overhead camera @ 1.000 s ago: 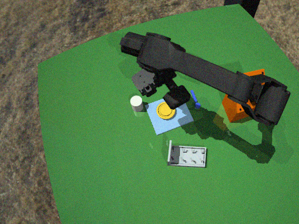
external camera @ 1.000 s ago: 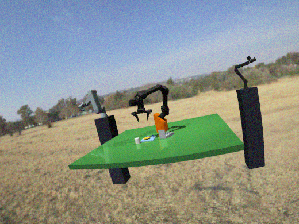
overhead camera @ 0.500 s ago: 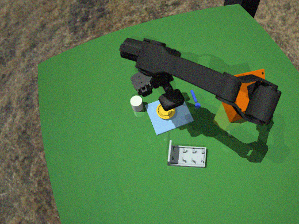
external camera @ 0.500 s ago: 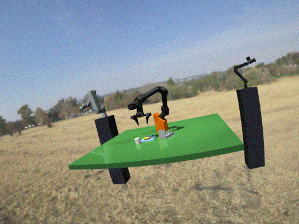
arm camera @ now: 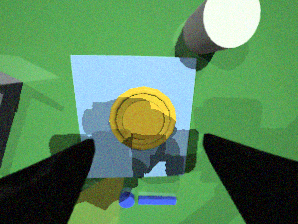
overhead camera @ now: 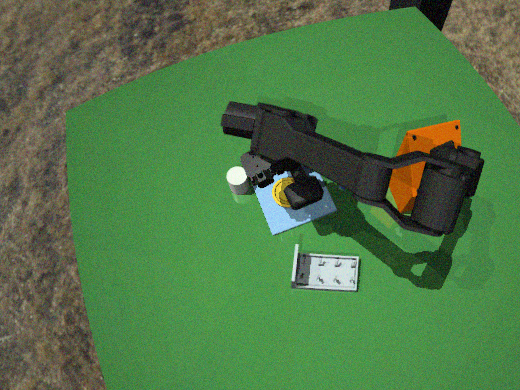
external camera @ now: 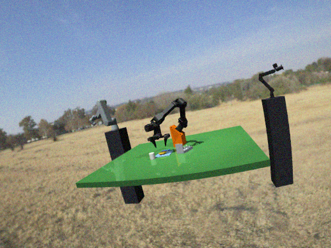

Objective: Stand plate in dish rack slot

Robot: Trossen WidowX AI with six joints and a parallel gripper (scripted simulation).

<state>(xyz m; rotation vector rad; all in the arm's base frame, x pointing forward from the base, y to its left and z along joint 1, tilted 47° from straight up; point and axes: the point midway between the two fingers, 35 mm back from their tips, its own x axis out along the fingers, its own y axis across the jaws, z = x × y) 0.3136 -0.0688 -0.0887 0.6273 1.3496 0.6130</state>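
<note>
Right now the yellow plate is 50 mm below my gripper tip. Also, from my gripper tip: white cup: 90 mm ahead, 60 mm to the right, 40 mm below; then grey dish rack: 10 mm behind, 200 mm to the left, 40 mm below; then blue spoon: 130 mm behind, 60 mm below.
</note>
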